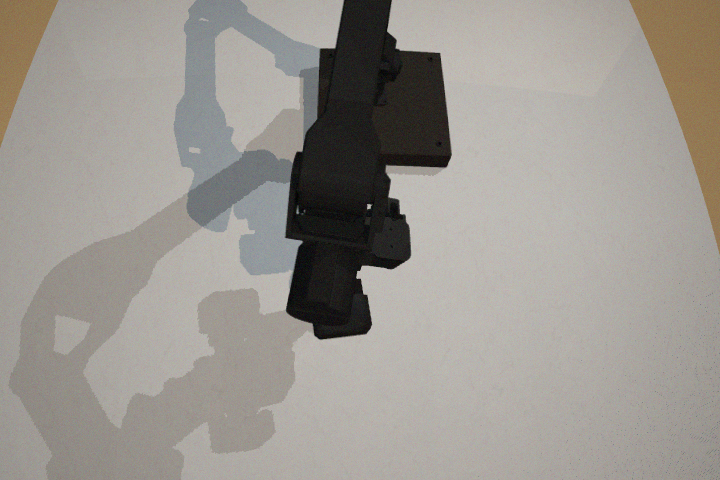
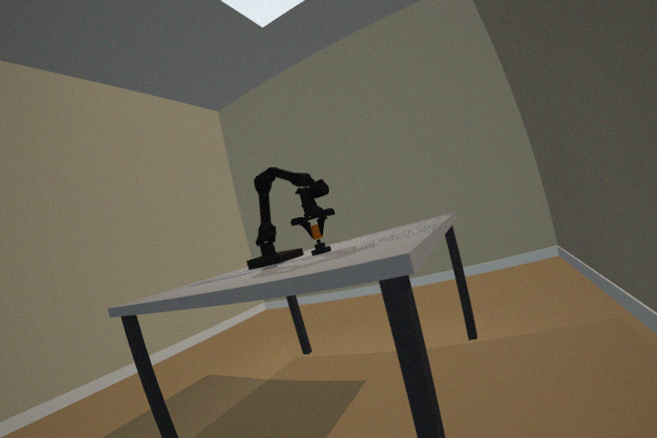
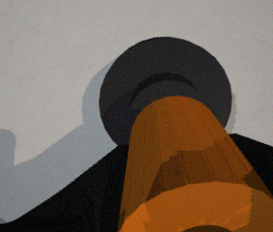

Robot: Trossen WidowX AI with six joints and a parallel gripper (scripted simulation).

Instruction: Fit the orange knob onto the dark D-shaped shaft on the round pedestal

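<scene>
My gripper tip is now 20 mm below the orange knob. Round my gripper tip: round dark pedestal 40 mm below.
</scene>
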